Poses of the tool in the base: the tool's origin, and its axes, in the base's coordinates. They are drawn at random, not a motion.
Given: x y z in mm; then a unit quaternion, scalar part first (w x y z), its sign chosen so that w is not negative.
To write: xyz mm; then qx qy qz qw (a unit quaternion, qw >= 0). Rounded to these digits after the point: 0 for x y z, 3 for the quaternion.
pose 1, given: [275 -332 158 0.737 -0.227 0.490 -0.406]
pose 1, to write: [275 -332 158 -0.227 0.490 -0.406 0.737]
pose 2, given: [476 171 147 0.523 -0.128 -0.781 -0.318]
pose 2, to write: [476 171 147 -0.128 -0.781 -0.318 0.523]
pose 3, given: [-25 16 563 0.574 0.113 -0.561 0.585]
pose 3, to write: [-25 16 563 0.113 -0.561 0.585 0.574]
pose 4, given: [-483 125 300 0.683 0.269 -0.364 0.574]
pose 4, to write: [-483 125 300 0.269 -0.364 0.574 0.683]
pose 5, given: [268 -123 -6 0.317 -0.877 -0.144 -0.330]
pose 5, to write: [268 -123 -6 -0.877 -0.144 -0.330 0.317]
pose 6, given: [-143 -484 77 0.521 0.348 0.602 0.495]
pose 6, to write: [-143 -484 77 0.348 0.602 0.495 0.521]
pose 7, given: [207 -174 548 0.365 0.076 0.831 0.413]
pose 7, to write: [207 -174 548 0.076 0.831 0.413 0.365]
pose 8, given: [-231 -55 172 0.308 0.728 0.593 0.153]
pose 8, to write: [-231 -55 172 0.728 0.593 0.153 0.308]
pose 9, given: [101 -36 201 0.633 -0.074 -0.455 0.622]
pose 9, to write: [101 -36 201 -0.074 -0.455 0.622 0.633]
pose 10, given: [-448 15 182 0.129 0.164 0.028 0.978]
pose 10, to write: [-448 15 182 0.164 0.028 0.978 0.129]
